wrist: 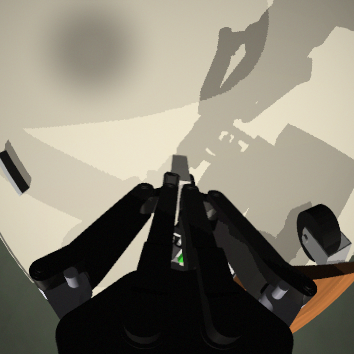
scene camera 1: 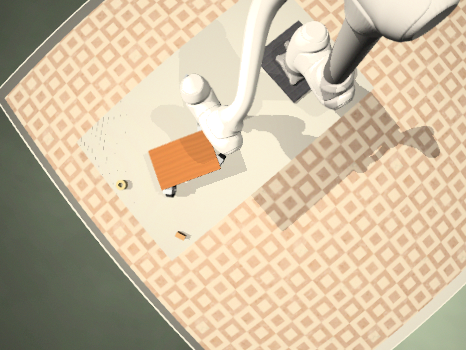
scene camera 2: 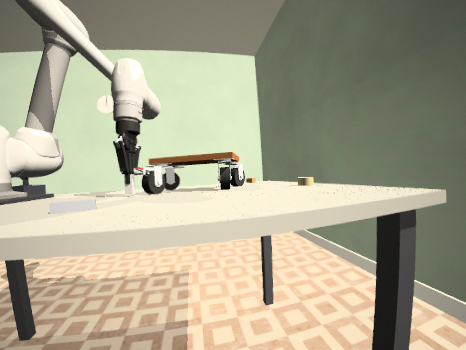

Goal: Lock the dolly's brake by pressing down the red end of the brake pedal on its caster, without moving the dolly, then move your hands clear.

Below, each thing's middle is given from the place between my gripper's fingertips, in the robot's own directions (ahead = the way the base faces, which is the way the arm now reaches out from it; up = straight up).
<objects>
Right now my hand is 200 mm short of the dolly (scene camera 1: 192, 156), 130 mm to the right of it and 60 mm below it.
</objects>
